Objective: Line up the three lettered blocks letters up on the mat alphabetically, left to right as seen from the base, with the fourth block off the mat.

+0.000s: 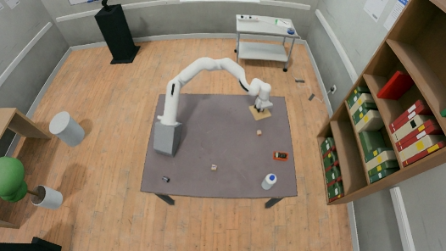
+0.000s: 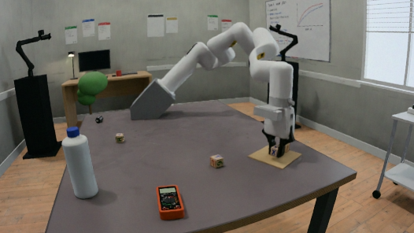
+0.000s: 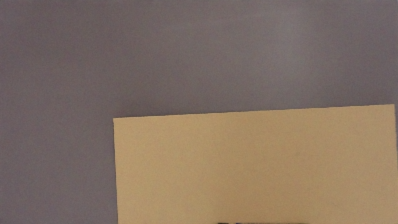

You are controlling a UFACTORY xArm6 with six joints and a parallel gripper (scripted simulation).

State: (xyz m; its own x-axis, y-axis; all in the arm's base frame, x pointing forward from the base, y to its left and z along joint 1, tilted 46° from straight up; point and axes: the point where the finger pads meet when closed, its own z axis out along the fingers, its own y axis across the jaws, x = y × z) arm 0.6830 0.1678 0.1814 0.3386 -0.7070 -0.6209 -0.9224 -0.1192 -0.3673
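The tan mat lies 20 mm below my hand. The rest, counted from my hand: black object 670 mm behind, 620 mm to the right, 10 mm below; then white bottle 40 mm ahead, 610 mm to the right, 60 mm above.
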